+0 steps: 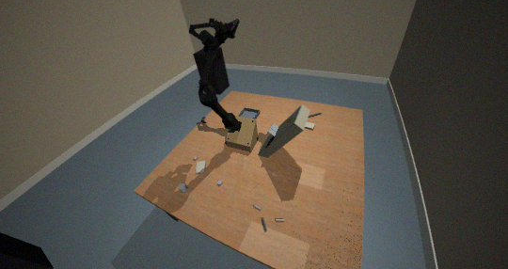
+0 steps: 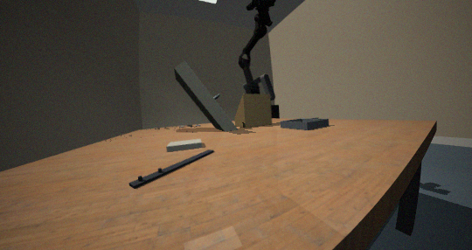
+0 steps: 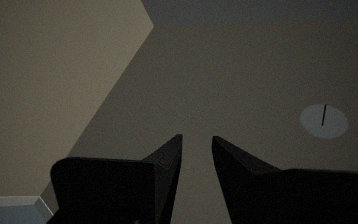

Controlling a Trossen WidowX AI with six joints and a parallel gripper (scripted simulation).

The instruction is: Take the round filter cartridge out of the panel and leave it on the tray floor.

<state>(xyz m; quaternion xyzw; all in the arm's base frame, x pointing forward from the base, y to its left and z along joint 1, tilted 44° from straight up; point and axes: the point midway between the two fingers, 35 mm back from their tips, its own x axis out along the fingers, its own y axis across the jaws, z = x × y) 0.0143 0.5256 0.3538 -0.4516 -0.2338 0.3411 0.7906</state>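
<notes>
The round grey filter cartridge lies 33 cm ahead of my gripper tip, 15 cm to the right of it and 53 cm below it. From my gripper tip the other things lie so: shallow grey tray: 11 cm behind, 13 cm to the left, 77 cm below; then grey service panel: 28 cm ahead, 15 cm to the right, 61 cm below.
</notes>
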